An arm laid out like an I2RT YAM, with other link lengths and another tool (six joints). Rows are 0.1 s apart.
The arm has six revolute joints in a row. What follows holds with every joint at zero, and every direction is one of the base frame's.
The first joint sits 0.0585 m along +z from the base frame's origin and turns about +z.
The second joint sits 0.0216 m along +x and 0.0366 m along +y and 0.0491 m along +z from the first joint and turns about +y.
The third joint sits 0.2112 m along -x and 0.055 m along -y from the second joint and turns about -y.
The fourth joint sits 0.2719 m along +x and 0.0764 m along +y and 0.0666 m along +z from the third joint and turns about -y.
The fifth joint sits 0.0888 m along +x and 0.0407 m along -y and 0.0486 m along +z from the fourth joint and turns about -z.
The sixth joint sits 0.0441 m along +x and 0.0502 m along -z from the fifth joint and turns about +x.
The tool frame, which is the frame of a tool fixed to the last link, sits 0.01 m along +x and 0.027 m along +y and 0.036 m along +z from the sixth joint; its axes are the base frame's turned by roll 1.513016, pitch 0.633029 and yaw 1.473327 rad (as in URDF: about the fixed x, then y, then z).
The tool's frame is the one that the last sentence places.
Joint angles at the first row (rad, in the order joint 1, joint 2, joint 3, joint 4, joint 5, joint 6):
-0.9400, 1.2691, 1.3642, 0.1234, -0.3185, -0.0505
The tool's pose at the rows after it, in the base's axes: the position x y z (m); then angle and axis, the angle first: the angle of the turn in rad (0 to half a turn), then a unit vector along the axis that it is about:
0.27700 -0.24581 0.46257 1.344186 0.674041 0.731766 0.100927
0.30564 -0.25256 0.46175 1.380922 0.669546 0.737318 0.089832
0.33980 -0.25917 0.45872 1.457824 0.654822 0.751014 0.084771
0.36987 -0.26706 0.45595 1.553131 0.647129 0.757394 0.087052
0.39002 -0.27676 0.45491 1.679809 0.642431 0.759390 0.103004
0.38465 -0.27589 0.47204 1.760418 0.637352 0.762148 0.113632
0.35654 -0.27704 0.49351 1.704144 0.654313 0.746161 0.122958
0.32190 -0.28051 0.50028 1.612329 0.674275 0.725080 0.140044
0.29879 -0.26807 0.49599 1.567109 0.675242 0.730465 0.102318
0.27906 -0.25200 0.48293 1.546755 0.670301 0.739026 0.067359
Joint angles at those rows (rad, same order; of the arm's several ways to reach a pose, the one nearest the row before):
-0.8901, 1.3565, 1.4509, 0.0941, -0.2797, -0.0705
-0.8410, 1.4669, 1.5666, 0.0465, -0.2329, -0.0999
-0.7906, 1.6059, 1.7341, -0.0627, -0.2047, -0.1347
-0.7549, 1.7553, 1.9380, -0.2133, -0.1890, -0.1487
-0.7425, 1.9201, 2.2029, -0.4370, -0.2101, -0.1442
-0.7526, 2.0328, 2.4775, -0.6783, -0.2458, -0.1484
-0.7977, 1.9417, 2.4063, -0.6382, -0.2738, -0.1148
-0.8624, 1.7600, 2.1385, -0.4524, -0.3188, -0.0618
-0.8874, 1.6022, 1.9315, -0.3690, -0.3015, -0.0988
-0.9033, 1.4462, 1.7261, -0.3071, -0.2887, -0.1410

